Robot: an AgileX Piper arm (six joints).
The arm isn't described. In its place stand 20 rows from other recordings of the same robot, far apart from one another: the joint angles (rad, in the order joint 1, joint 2, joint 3, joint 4, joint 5, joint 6), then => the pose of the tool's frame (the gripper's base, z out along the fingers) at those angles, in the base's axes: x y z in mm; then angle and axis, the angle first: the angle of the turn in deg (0 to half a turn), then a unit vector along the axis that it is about.
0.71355 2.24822 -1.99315 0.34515 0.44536 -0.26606 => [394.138 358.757 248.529 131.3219 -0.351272 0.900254 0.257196]
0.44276 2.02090 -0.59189 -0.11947 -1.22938 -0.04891 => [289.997 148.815 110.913 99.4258 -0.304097 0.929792 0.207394]
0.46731 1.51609 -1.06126 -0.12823 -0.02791 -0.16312 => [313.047 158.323 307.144 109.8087 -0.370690 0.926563 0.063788]
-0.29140 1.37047 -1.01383 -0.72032 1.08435 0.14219 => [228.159 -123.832 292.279 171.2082 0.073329 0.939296 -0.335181]
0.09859 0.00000 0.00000 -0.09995 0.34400 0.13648 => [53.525 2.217 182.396 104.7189 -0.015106 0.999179 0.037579]
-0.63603 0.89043 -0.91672 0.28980 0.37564 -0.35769 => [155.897 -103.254 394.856 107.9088 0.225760 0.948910 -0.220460]
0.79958 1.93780 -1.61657 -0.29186 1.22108 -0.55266 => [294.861 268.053 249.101 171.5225 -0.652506 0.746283 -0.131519]
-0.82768 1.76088 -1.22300 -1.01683 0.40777 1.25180 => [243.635 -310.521 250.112 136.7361 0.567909 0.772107 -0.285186]
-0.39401 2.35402 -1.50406 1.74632 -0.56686 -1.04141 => [417.996 -225.889 79.313 136.8498 0.605807 0.766399 -0.213614]
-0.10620 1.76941 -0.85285 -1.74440 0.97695 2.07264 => [313.437 -108.120 193.396 127.6942 0.372737 0.823234 -0.428196]
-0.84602 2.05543 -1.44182 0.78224 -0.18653 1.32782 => [307.274 -364.927 213.337 122.5643 0.945813 0.050487 0.320764]
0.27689 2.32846 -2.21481 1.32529 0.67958 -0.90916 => [507.884 202.008 301.190 121.9139 -0.199138 0.853148 0.482164]
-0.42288 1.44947 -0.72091 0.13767 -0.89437 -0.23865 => [274.984 -134.431 297.837 83.4353 0.187332 0.904450 -0.383246]
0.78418 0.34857 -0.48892 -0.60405 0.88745 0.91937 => [68.077 11.298 290.114 120.7085 -0.010513 0.989523 0.143993]
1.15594 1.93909 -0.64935 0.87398 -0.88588 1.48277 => [174.975 263.200 109.113 152.5599 0.538389 0.676631 0.502302]
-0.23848 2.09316 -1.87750 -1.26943 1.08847 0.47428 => [433.325 -184.572 309.016 156.0753 0.111902 0.822932 -0.557010]
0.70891 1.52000 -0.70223 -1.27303 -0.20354 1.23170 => [212.959 205.808 200.598 135.3302 -0.394818 0.885784 0.243936]
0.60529 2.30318 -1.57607 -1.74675 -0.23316 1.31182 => [399.908 301.882 119.255 130.6687 -0.539459 0.828136 0.152234]
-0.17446 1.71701 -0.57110 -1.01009 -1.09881 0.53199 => [286.901 19.131 174.004 106.8073 -0.280060 0.908118 0.311270]
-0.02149 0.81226 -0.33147 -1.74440 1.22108 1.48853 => [106.409 -86.513 280.363 124.2972 0.269316 0.745153 -0.610096]
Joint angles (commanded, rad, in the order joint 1, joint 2, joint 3, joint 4, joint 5, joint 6), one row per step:
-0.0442, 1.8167, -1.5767, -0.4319, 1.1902, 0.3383
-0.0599, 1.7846, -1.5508, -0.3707, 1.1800, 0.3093
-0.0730, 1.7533, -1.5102, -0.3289, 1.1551, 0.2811
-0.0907, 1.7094, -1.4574, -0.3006, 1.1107, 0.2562
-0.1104, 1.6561, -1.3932, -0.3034, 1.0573, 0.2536
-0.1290, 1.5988, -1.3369, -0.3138, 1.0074, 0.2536
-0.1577, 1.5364, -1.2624, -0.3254, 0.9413, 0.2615
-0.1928, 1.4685, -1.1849, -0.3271, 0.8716, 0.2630
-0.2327, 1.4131, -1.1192, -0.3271, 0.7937, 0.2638
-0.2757, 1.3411, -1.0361, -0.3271, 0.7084, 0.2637
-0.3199, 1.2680, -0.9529, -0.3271, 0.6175, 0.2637
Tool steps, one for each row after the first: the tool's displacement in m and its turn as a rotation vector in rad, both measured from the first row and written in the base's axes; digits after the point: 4 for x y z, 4 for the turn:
-0.0079, -0.0006, 0.0032, 0.0537, -0.0079, 0.0052
-0.0157, -0.0013, 0.0029, 0.0886, -0.0151, 0.0201
-0.0255, -0.0041, 0.0044, 0.1093, -0.0428, 0.0354
-0.0378, -0.0094, 0.0065, 0.1038, -0.0819, 0.0364
-0.0506, -0.0142, 0.0117, 0.0895, -0.1290, 0.0375
-0.0658, -0.0212, 0.0131, 0.0758, -0.1808, 0.0276
-0.0827, -0.0282, 0.0143, 0.0672, -0.2377, 0.0162
-0.0963, -0.0359, 0.0147, 0.0567, -0.3015, 0.0034
-0.1146, -0.0420, 0.0143, 0.0423, -0.3707, -0.0088
-0.1329, -0.0467, 0.0134, 0.0238, -0.4456, -0.0198

